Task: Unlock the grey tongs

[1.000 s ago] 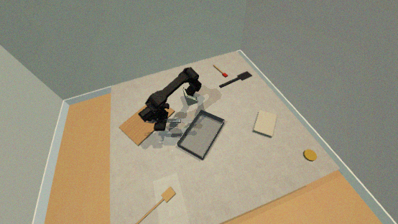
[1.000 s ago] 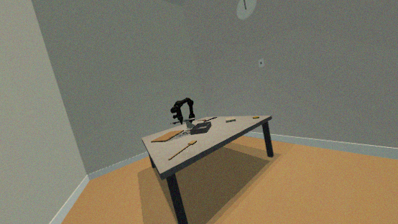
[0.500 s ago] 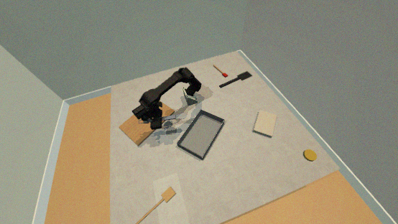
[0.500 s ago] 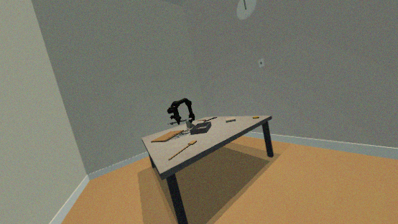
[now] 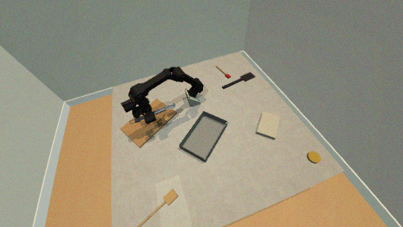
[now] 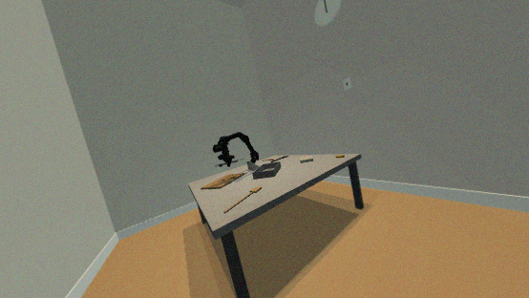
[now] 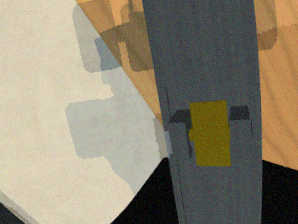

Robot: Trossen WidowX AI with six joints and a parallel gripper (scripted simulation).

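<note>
Right now my gripper tip is 3 cm to the left of the yellow lock piece and 4 cm below it. Also, from my gripper tip: wooden board: 9 cm behind, 5 cm to the right, 13 cm below; pale block: 29 cm ahead, 72 cm to the left, 12 cm below; roasting tin: 19 cm ahead, 29 cm to the left, 11 cm below.
</note>
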